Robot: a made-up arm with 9 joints. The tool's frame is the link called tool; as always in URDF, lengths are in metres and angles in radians.
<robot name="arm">
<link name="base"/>
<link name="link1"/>
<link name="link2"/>
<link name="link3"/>
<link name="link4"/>
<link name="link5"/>
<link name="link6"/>
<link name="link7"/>
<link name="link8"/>
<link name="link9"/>
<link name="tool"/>
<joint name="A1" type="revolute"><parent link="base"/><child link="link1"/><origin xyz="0.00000 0.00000 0.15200"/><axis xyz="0 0 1"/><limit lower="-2.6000" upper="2.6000"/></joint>
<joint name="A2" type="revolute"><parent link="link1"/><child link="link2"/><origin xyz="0.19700 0.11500 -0.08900"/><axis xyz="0 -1 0"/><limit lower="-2.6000" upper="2.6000"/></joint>
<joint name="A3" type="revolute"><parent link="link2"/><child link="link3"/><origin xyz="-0.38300 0.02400 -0.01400"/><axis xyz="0 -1 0"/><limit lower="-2.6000" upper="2.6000"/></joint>
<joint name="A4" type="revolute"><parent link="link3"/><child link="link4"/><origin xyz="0.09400 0.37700 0.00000"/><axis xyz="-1 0 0"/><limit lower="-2.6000" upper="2.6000"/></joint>
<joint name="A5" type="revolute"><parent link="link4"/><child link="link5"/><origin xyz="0.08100 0.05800 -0.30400"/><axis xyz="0 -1 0"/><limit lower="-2.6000" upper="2.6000"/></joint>
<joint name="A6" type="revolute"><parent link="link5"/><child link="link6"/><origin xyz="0.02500 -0.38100 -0.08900"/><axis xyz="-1 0 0"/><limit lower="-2.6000" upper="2.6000"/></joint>
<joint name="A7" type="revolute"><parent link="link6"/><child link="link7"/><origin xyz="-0.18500 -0.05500 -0.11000"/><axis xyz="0 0 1"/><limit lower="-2.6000" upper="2.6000"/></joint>
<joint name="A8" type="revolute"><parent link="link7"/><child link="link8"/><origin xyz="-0.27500 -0.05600 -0.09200"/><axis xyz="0 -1 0"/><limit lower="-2.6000" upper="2.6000"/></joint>
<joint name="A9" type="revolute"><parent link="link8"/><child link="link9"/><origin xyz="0.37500 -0.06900 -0.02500"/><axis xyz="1 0 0"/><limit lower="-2.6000" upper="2.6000"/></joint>
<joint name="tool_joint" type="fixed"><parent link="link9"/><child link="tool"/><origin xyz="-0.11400 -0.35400 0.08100"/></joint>
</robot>
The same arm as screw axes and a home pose.
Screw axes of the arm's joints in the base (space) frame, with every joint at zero. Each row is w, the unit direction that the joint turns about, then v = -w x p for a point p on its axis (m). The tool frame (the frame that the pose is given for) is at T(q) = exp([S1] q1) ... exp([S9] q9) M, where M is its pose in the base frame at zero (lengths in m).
S1: w 0 0 1 v 0 0 0
S2: w 0 -1 0 v 0.063 0 -0.197
S3: w 0 -1 0 v 0.049 0 0.186
S4: w -1 0 0 v 0 -0.049 0.516
S5: w 0 -1 0 v -0.255 0 0.011
S6: w -1 0 0 v 0 0.344 0.193
S7: w 0 0 1 v 0.138 0.171 0
S8: w 0 -1 0 v -0.546 0 0.446
S9: w 1 0 0 v 0 -0.571 -0.013
M: xyz -0.185 -0.341 -0.49 (m) quaternion w x y z 1 0 0 0
Joint limits (deg, base to tool): -148.97..148.97 -148.97..148.97 -148.97..148.97 -148.97..148.97 -148.97..148.97 -148.97..148.97 -148.97..148.97 -148.97..148.97 -148.97..148.97

